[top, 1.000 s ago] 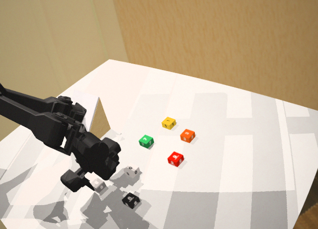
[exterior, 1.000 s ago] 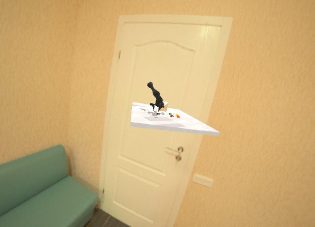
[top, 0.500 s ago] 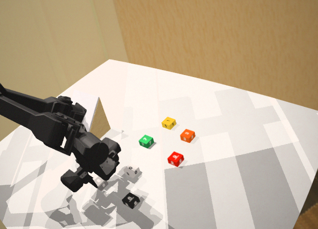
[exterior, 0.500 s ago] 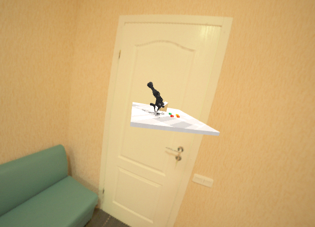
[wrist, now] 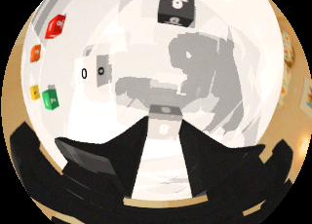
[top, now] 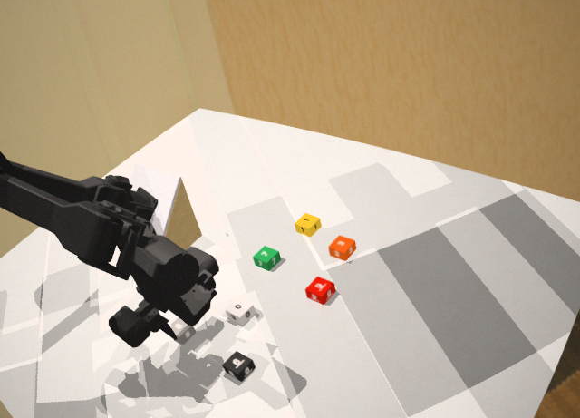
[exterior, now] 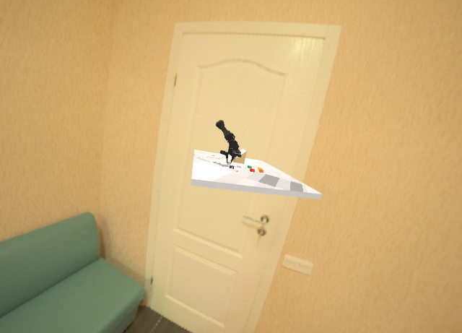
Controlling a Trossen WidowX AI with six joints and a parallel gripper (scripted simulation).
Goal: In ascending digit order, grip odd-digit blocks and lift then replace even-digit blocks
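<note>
Right now my gripper tip is 20 cm to the right of the red block, 11 cm short of it and 1 cm above it. From my gripper tip the other things lie so: black block: 12 cm ahead, 2 cm to the left, 1 cm below; white block: 9 cm to the left, 4 cm ahead, 1 cm below; grey block: right at my gripper tip.
</note>
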